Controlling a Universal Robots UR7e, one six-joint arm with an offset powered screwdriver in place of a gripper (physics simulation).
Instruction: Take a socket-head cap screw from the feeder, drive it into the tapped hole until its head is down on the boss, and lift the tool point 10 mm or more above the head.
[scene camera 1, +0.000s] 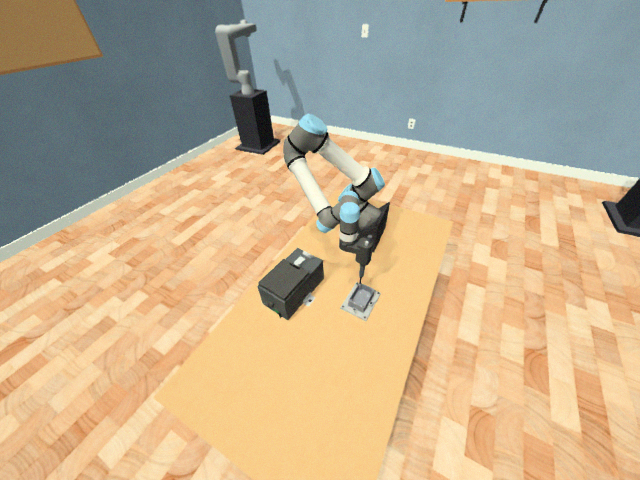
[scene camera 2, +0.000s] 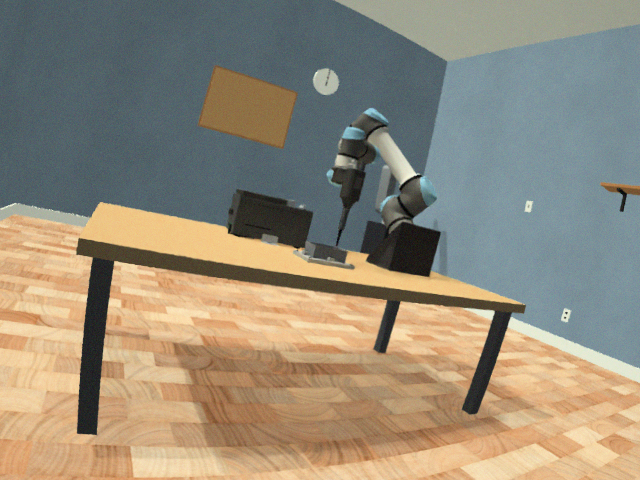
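Observation:
The screwdriver (scene camera 1: 360, 282) (scene camera 2: 338, 243) points down with its tip at the far edge of the grey box-shaped part (scene camera 1: 361, 298) (scene camera 2: 324, 251), right at or just above it; a small gap or contact cannot be told apart. The part stands on a light grey plate (scene camera 1: 354, 312) (scene camera 2: 313, 260) on the table. The black screw feeder (scene camera 1: 285, 282) (scene camera 2: 268, 218) stands beside it, to the left in both views. A screw on the tip, the tapped hole and its boss are too small to make out.
The tan table top (scene camera 1: 306, 382) (scene camera 2: 165, 236) bears all of these. A small light piece (scene camera 1: 309, 299) (scene camera 2: 269, 238) lies at the feeder's side. The arm's black base (scene camera 2: 412, 249) stands to the right in scene camera 2. A grey arm on a black pedestal (scene camera 1: 251, 119) stands on the floor behind.

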